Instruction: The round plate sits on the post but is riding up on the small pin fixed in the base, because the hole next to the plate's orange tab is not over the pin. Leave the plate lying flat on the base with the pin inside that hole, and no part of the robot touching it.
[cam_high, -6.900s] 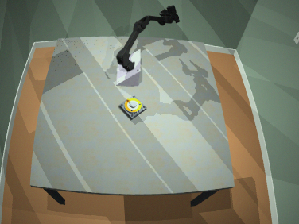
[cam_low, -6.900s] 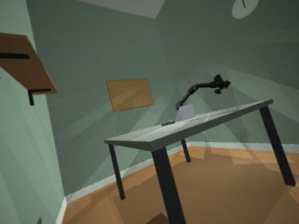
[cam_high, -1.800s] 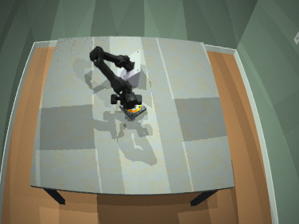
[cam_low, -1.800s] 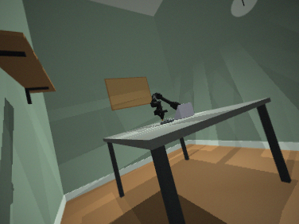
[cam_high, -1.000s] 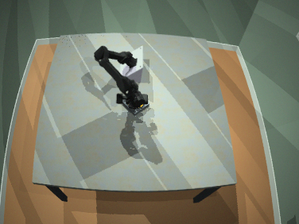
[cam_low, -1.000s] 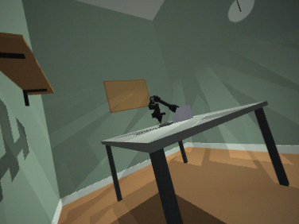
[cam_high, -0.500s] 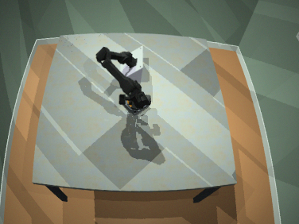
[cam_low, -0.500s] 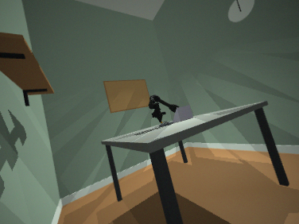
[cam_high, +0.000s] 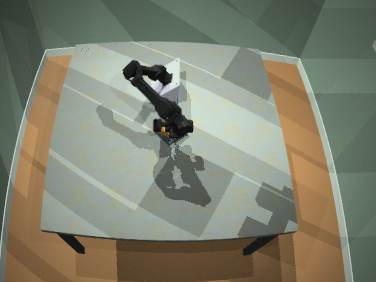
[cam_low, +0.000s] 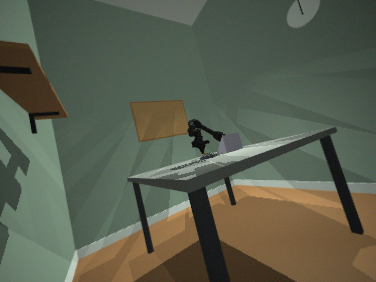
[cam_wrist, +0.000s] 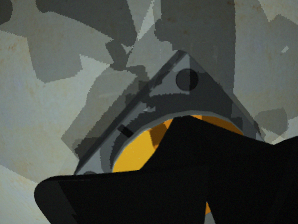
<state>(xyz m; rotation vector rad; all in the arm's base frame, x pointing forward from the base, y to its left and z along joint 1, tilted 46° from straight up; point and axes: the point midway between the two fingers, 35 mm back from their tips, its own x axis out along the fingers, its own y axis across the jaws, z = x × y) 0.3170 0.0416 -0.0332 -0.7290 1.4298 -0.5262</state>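
The square grey base lies 50 mm behind my gripper tip, 10 mm to the right of it and 20 mm below it.
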